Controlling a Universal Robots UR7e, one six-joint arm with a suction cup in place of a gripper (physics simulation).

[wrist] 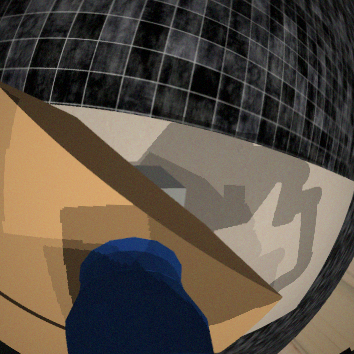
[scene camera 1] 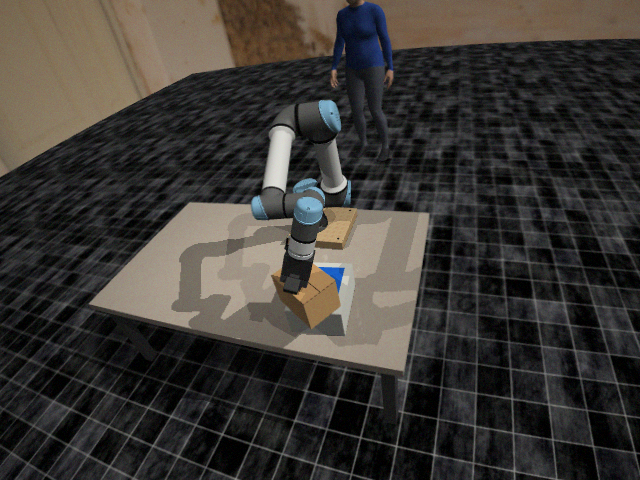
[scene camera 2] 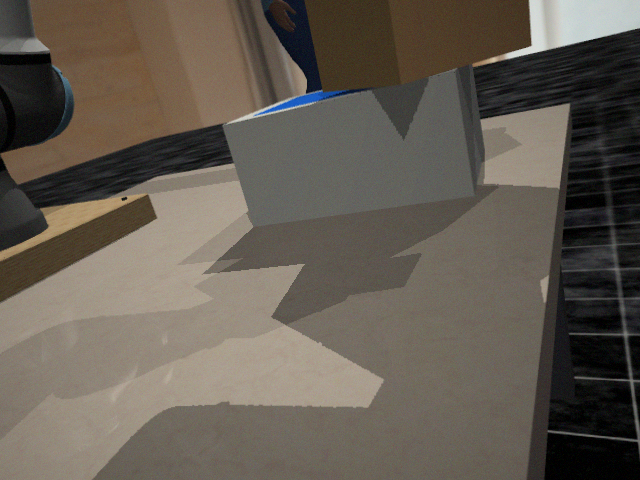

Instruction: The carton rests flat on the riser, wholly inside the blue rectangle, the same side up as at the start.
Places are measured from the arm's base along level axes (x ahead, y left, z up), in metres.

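Pixels of known places: hand, its tool point: (wrist: 149, 256).
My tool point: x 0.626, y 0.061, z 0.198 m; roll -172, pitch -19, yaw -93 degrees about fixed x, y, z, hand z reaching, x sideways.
Behind a point stands the place of what it marks.
The brown carton (scene camera 1: 323, 304) @(x 0.639, y 0.152, z 0.143 m) (scene camera 2: 454, 36) @(x 0.611, y 0.028, z 0.105 m) (wrist: 45, 175) hangs from my suction gripper (scene camera 1: 295, 281) @(x 0.626, y 0.061, z 0.198 m) (wrist: 131, 255), whose dark blue cup is on the carton's top face. The carton is turned at an angle to the grey riser (scene camera 1: 333, 324) @(x 0.623, y 0.166, z 0.021 m) (scene camera 2: 356, 165) @(x 0.497, y 0.010, z 0.008 m) (wrist: 176, 196) @(x 0.598, y 0.010, z 0.078 m). It overlaps the riser's left and front part in scene camera 1. In scene camera 2 its lowest corner appears near the riser's top edge; any contact is unclear. The blue rectangle (scene camera 1: 336, 273) @(x 0.430, y 0.167, z 0.078 m) (scene camera 2: 299, 102) @(x 0.433, y 0.081, z 0.078 m) is partly hidden by the carton and does not show in the wrist view.
The riser stands on the table (scene camera 1: 155, 279) @(x 0.314, y -0.743, z -0.042 m) (scene camera 2: 248, 372) @(x 0.468, y -0.273, z -0.042 m) (wrist: 135, 127) @(x 0.671, y 0.039, z -0.042 m), near its front right corner. The arm's wooden base board (scene camera 1: 341, 227) @(x 0.035, y 0.145, z -0.001 m) (scene camera 2: 103, 219) @(x 0.131, y 0.065, z -0.009 m) is behind the riser. A person (scene camera 1: 361, 41) in blue stands on the floor beyond the table.
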